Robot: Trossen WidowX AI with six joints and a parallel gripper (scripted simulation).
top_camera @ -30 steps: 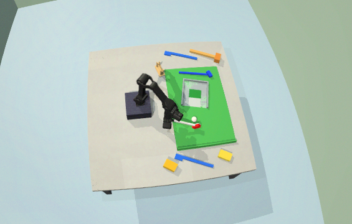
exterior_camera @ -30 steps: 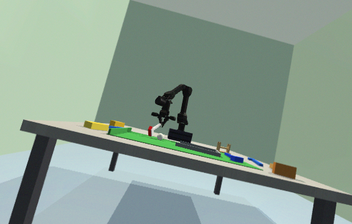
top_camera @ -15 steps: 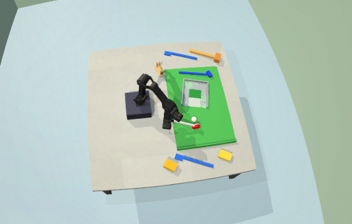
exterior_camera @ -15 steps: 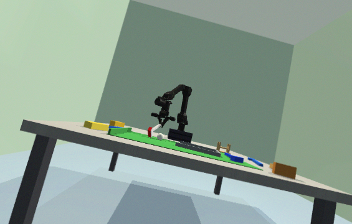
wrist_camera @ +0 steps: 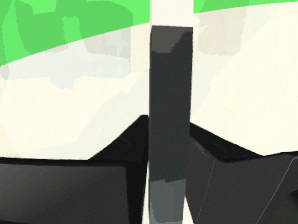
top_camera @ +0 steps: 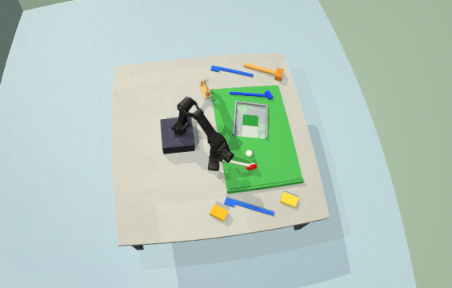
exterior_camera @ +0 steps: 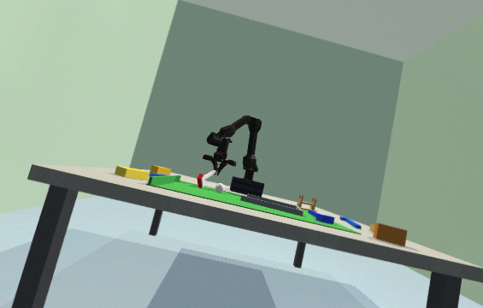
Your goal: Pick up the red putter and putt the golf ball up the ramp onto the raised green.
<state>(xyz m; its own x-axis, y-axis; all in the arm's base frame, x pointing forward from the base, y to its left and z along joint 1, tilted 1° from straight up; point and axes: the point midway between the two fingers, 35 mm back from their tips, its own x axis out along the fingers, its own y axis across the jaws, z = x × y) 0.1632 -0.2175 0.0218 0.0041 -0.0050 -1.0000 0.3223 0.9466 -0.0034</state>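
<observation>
Now: the red putter 110 mm ahead of my gripper tip and 30 mm to the right of it. Also, from my gripper tip: white golf ball: 230 mm ahead, 20 mm to the left, 50 mm below; then small wooden stand: 70 mm ahead, 530 mm to the left, 40 mm below; then green mat: 310 mm ahead, 150 mm to the left, 70 mm below.
</observation>
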